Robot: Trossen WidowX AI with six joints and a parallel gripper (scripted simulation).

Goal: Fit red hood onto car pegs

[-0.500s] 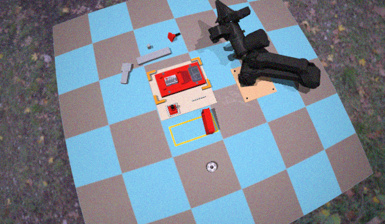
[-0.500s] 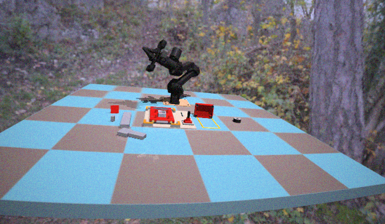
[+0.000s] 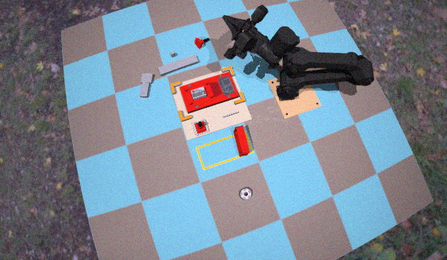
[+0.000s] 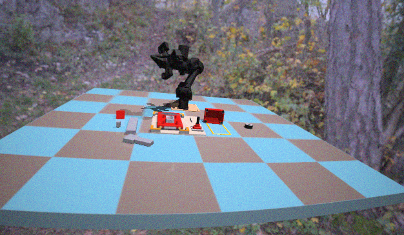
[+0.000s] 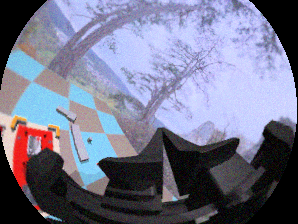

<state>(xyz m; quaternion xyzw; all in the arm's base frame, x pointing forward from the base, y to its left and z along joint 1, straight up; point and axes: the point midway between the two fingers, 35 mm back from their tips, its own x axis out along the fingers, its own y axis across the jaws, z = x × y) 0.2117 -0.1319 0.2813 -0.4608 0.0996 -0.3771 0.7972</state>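
The red hood is 330 mm to the left of my gripper tip, 260 mm below it and 30 mm behind it. The rest, counted from my gripper tip: beige jig (280 mm below, 140 mm to the left, 70 mm ahead); then grey engine block (270 mm below, 130 mm to the left, 100 mm ahead).
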